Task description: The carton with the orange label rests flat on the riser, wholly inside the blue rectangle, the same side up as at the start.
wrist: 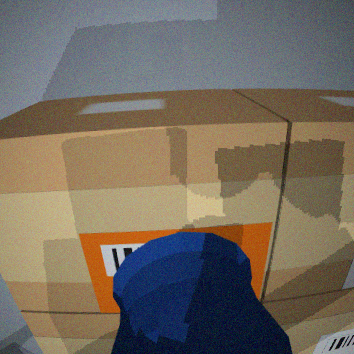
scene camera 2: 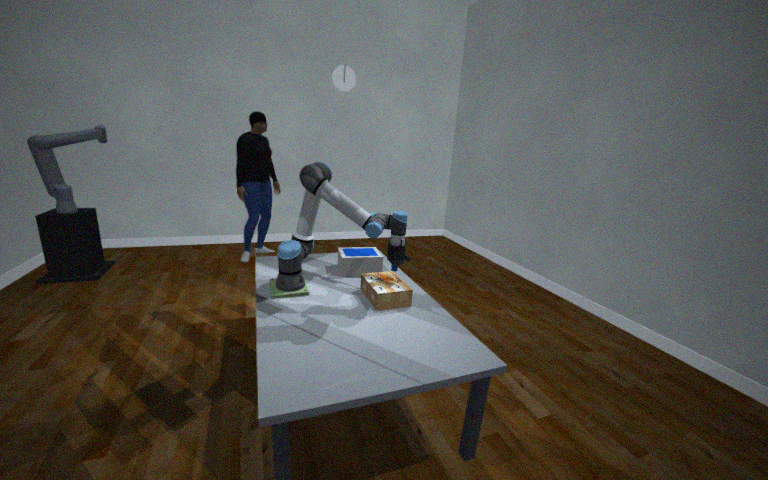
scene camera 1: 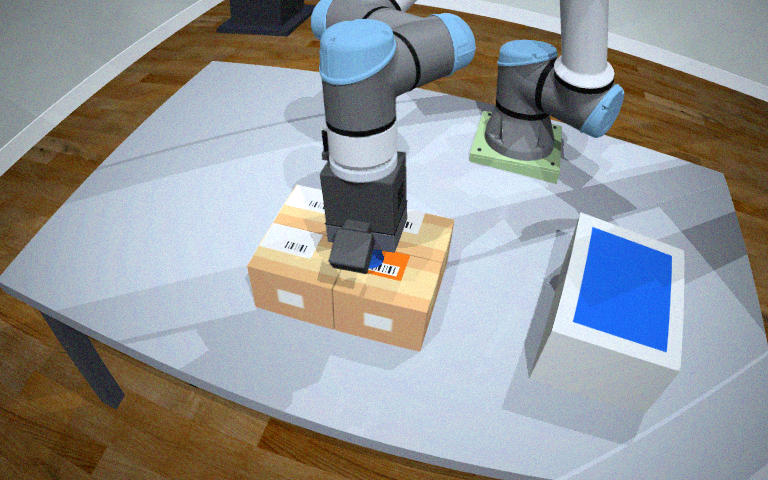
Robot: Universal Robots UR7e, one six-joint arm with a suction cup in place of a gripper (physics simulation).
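Where they show: hand at its tool point: (wrist: 183,289) (scene camera 2: 394,269); arm's base at its link origin: (scene camera 2: 290,284) (scene camera 1: 519,140).
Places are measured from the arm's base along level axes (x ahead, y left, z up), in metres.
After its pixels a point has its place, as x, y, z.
The carton with the orange label (scene camera 1: 379,305) {0.548, -0.154, 0.056} (scene camera 2: 388,289) (wrist: 140,207) {0.517, -0.163, 0.065} sits on the table as the front right one of a tight cluster of brown cartons. Its orange label (scene camera 1: 394,264) {0.479, -0.152, 0.065} (wrist: 258,246) {0.493, -0.212, 0.065} faces up. My suction cup (scene camera 1: 375,259) (scene camera 2: 394,268) (wrist: 175,274) hangs straight over that label, very close above it, and I see no carton lifted. The white riser (scene camera 1: 601,371) {0.571, 0.167, 0.042} (scene camera 2: 357,267) {0.404, 0.096, 0.029} stands to the right, apart from the cartons, with the blue rectangle (scene camera 1: 624,289) {0.458, 0.183, 0.093} (scene camera 2: 359,251) {0.449, 0.203, 0.093} bare on top.
Other cartons with white barcode labels (scene camera 1: 291,270) {0.533, -0.283, 0.065} (scene camera 1: 304,204) {0.400, -0.315, 0.065} touch the orange-label carton at its left and back. The arm's base (scene camera 1: 518,134) {0.063, -0.008, 0.054} (scene camera 2: 290,273) {-0.008, -0.062, 0.090} stands on a green plate behind. A person (scene camera 2: 255,186) stands beyond the table's far end.
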